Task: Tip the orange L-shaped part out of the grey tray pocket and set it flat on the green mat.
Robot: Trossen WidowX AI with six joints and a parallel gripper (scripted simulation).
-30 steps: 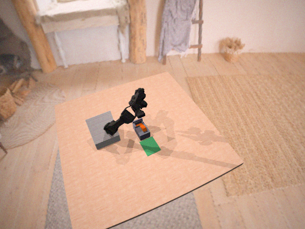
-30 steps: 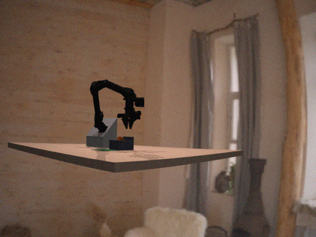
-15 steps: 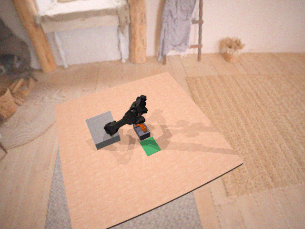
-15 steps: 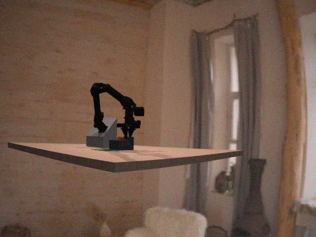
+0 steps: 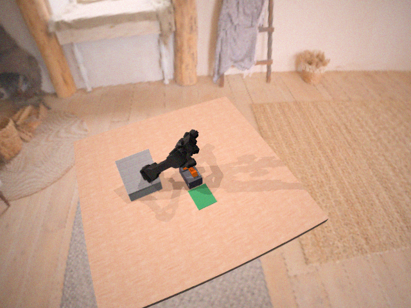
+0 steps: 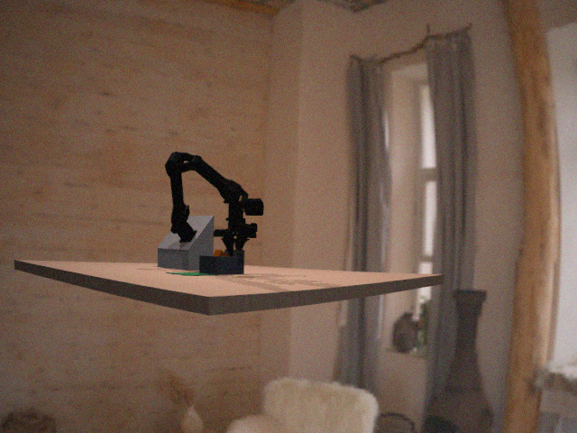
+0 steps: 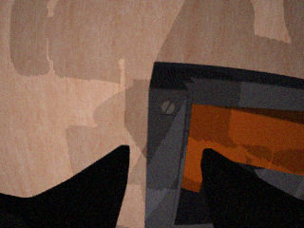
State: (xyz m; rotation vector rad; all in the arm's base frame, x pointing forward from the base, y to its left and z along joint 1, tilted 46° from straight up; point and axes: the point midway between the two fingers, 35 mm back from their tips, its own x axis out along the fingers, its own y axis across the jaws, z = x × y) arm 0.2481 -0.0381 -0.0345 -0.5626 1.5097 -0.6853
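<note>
The orange L-shaped part lies 1 cm behind my gripper tip, 4 cm to the right of it and 2 cm below it. From my gripper tip the other things lie so: green mat 2 cm behind, 22 cm to the right, 8 cm below.
</note>
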